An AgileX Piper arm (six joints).
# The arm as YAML. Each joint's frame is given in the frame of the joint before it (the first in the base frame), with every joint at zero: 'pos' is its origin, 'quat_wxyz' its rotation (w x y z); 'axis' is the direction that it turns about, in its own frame. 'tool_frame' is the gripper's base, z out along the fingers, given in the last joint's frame.
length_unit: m
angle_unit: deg
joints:
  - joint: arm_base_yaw
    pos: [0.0, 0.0, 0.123]
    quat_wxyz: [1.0, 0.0, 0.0, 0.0]
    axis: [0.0, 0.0, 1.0]
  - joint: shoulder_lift
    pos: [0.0, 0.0, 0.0]
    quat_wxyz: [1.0, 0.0, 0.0, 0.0]
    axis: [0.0, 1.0, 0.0]
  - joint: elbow
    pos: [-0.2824, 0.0, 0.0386]
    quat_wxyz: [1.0, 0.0, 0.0, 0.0]
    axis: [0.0, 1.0, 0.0]
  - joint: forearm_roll
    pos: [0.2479, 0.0, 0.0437]
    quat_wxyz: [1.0, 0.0, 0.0, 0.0]
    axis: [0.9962, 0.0, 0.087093]
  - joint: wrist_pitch
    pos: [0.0, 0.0, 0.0]
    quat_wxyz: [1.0, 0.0, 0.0, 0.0]
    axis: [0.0, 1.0, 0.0]
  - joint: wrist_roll
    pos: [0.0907, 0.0, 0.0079]
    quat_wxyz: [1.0, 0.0, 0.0, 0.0]
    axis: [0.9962, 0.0, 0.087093]
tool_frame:
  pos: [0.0, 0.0, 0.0]
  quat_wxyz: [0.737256, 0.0, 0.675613, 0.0]
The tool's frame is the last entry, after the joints.
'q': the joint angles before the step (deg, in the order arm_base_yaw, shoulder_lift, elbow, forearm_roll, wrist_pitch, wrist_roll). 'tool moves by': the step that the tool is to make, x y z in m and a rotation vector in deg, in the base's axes. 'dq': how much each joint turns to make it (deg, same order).
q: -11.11 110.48 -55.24 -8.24 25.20 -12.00
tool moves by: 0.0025 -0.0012 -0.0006 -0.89 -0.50 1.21
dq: 0.00 0.37 -0.35 -1.28 -0.71 -0.16
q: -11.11 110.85 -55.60 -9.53 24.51 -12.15
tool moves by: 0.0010 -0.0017 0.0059 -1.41 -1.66 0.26
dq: 0.00 -0.97 0.12 -2.75 -0.91 2.05
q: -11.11 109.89 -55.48 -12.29 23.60 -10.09
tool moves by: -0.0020 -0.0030 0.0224 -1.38 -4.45 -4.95
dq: 0.01 -3.99 0.49 -5.58 -0.14 9.71
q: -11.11 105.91 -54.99 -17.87 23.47 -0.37
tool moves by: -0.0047 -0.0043 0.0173 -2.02 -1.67 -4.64
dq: 0.01 -3.01 0.05 -6.31 2.48 9.22
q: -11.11 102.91 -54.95 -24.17 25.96 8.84
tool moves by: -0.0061 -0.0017 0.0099 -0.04 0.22 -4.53
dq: 0.00 -1.93 0.01 -1.25 3.37 4.76
